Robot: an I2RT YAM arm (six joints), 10 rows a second.
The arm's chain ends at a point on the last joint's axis. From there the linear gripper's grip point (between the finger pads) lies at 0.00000 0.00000 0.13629 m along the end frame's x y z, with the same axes.
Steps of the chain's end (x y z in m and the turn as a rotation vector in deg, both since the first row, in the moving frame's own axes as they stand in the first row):
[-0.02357, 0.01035, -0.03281, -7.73, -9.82, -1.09]
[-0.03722, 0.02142, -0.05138, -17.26, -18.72, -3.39]
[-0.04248, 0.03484, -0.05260, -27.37, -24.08, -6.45]
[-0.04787, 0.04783, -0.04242, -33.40, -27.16, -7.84]
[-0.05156, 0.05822, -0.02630, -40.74, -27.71, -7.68]
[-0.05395, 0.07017, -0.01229, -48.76, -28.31, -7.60]
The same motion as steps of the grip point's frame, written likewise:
[-0.04657, 0.02881, -0.03604, -7.73, -9.82, -1.09]
[-0.07908, 0.06241, -0.06461, -17.26, -18.72, -3.39]
[-0.09232, 0.09862, -0.07924, -27.37, -24.08, -6.45]
[-0.10120, 0.12399, -0.07906, -33.40, -27.16, -7.84]
[-0.10337, 0.14750, -0.07359, -40.74, -27.71, -7.68]
[-0.10368, 0.17213, -0.07303, -48.76, -28.31, -7.60]

